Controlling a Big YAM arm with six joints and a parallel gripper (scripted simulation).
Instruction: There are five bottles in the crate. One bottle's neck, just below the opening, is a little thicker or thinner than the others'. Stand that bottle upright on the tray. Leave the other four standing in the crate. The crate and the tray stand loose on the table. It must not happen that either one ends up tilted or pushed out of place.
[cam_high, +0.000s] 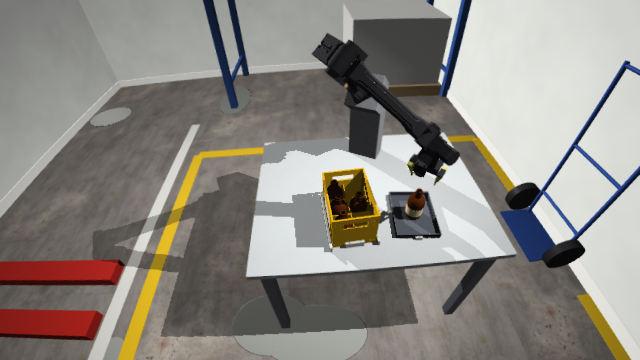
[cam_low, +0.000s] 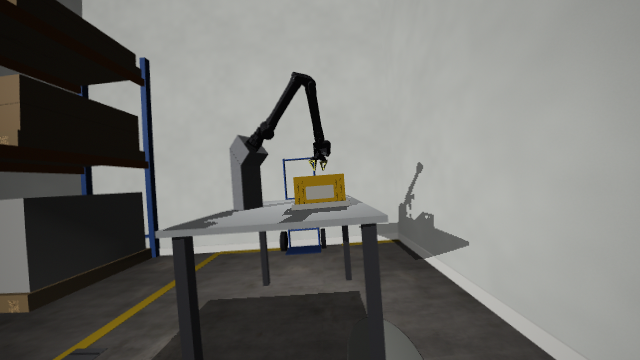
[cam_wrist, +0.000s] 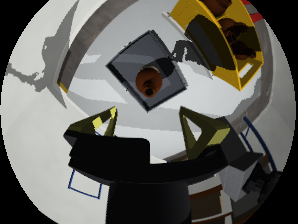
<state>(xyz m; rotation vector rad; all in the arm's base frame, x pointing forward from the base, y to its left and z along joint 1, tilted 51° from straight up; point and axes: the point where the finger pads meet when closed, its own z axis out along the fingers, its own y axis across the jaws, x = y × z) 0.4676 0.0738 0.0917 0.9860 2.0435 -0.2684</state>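
Now: the brown bottle 150 mm below my hand. The rest, counted from my hand: dark tray 220 mm below; then crate 120 mm behind, 270 mm to the right, 150 mm below.
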